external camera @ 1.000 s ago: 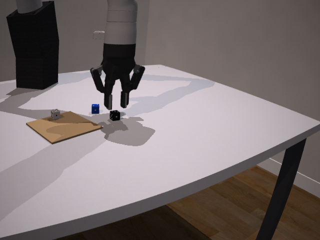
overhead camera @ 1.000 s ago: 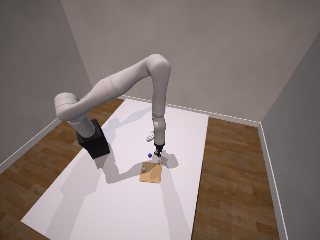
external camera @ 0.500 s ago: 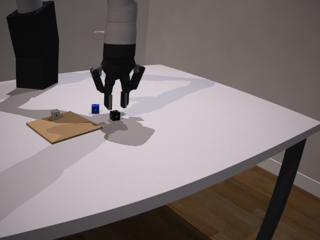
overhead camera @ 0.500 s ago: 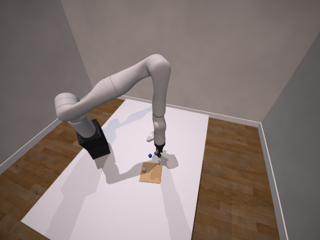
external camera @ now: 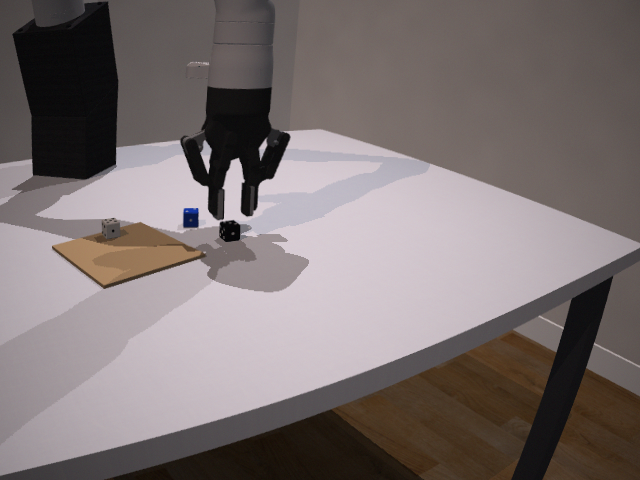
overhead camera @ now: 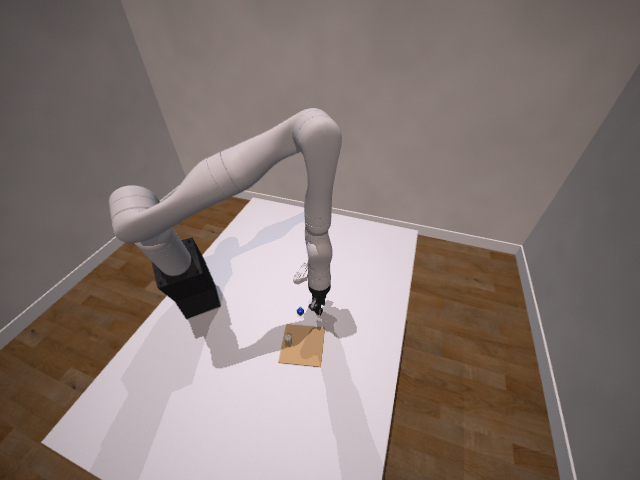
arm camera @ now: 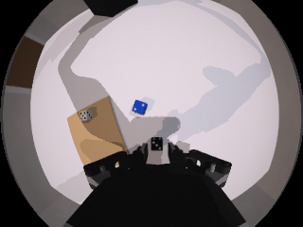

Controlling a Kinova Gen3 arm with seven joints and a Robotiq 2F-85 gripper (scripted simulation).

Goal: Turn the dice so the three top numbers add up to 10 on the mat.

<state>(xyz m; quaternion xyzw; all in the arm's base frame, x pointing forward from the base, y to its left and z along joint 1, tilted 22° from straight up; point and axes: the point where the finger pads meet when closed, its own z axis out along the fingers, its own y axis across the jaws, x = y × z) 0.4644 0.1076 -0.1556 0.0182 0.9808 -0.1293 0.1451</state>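
Right now my hand is 40 mm above the black die. Also, from my hand: blue die 70 mm behind, 40 mm below, 20 mm to the right; then white die 140 mm to the right, 70 mm behind, 30 mm below; then tan mat 140 mm to the right, 40 mm below, 20 mm behind.
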